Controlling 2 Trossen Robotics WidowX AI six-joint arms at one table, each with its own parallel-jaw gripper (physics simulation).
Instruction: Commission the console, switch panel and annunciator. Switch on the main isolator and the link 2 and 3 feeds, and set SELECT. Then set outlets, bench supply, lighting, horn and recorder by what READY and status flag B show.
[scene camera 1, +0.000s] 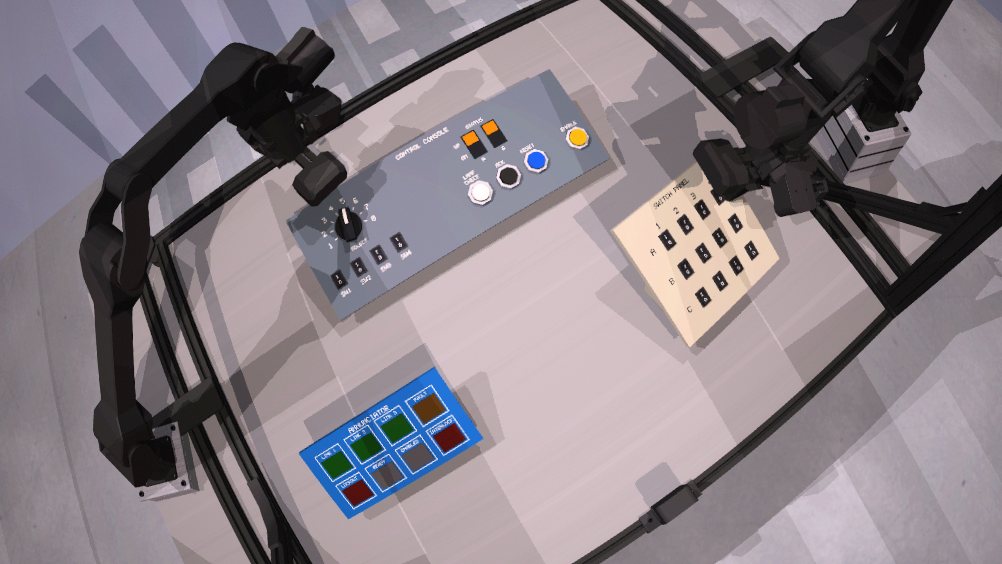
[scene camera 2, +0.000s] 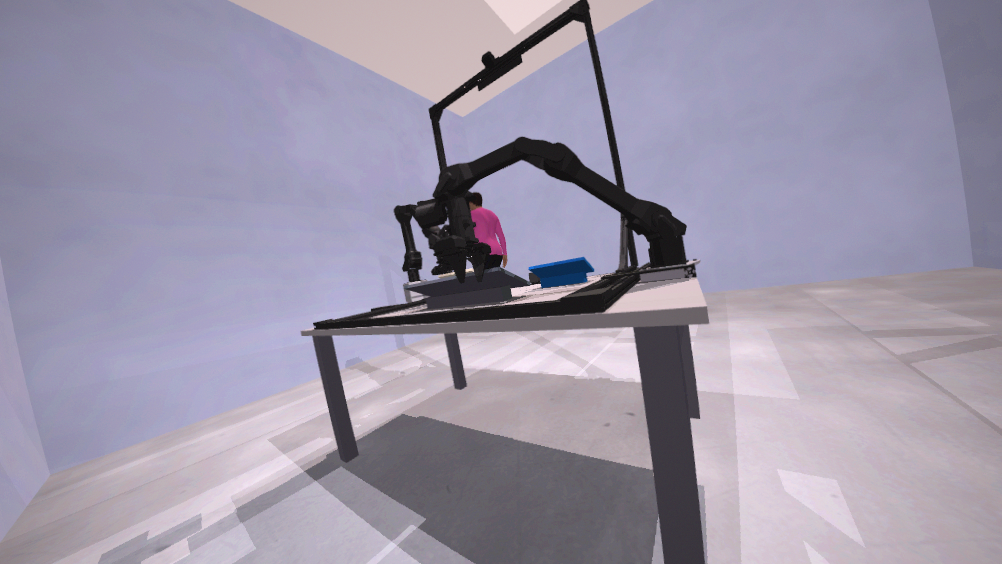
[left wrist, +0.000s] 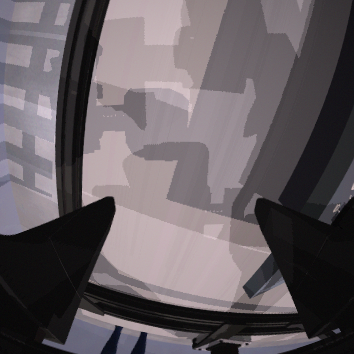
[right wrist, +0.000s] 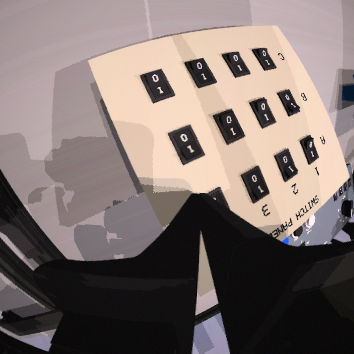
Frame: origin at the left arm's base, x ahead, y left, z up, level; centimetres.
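Seen in the pictures: left gripper, fingertip midpoint: (scene camera 2: 471, 282) (left wrist: 185, 204); right gripper, fingertip midpoint: (scene camera 1: 727, 197) (right wrist: 197, 199); left arm's base at its link origin: (scene camera 1: 157, 461) (scene camera 2: 669, 264) (left wrist: 222, 346); right arm's base at its link origin: (scene camera 1: 873, 111) (scene camera 2: 414, 281).
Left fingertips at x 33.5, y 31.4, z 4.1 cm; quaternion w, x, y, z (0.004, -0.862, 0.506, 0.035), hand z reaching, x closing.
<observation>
Pixels of each thing's top centre, then the offset from my left fingertips to it. "spot": a spot on its surface instead.
- grey control console at a spot on its surface: (scene camera 1: 434, 217) spot: dy -12.1, dx +15.7, dz -1.4 cm
- Status flags A at a spot on its surface: (scene camera 1: 473, 143) spot: dy -4.8, dx +23.4, dz +1.0 cm
- B at a spot on its surface: (scene camera 1: 493, 133) spot: dy -4.1, dx +26.3, dz +0.9 cm
- blue annunciator at its top centre: (scene camera 1: 377, 435) (scene camera 2: 558, 261) dy -37.3, dx +2.1, dz +1.4 cm
- READY at a spot on its surface: (scene camera 1: 387, 474) spot: dy -41.4, dx +1.1, dz -2.0 cm
- fourth rocker at a spot on its surface: (right wrist: 218, 197) spot: dy -24.0, dx +49.4, dz +2.5 cm
The grey control console (scene camera 1: 434, 217) has its SELECT knob (scene camera 1: 347, 225) pointing at about 5. Status flags A (scene camera 1: 473, 143) and B (scene camera 1: 493, 133) show orange in their upper halves. The beige switch panel (scene camera 1: 690, 329) (right wrist: 120, 75) shows three rows of rockers. On the blue annunciator (scene camera 1: 436, 378) (scene camera 2: 560, 266) the three LINE windows are green and READY (scene camera 1: 387, 474) is grey. My left gripper (scene camera 1: 319, 178) (scene camera 2: 470, 277) (left wrist: 185, 204) is open and empty above the console's knob end. My right gripper (right wrist: 197, 199) is shut and empty over the panel's A row, partly hiding the fourth rocker (right wrist: 218, 197).
The console also carries white (scene camera 1: 480, 191), black (scene camera 1: 508, 175), blue (scene camera 1: 536, 160) and yellow (scene camera 1: 577, 137) buttons, and four small switches near the knob. Black rails edge the table. A person in pink (scene camera 2: 488, 227) stands behind the table in scene camera 2.
</observation>
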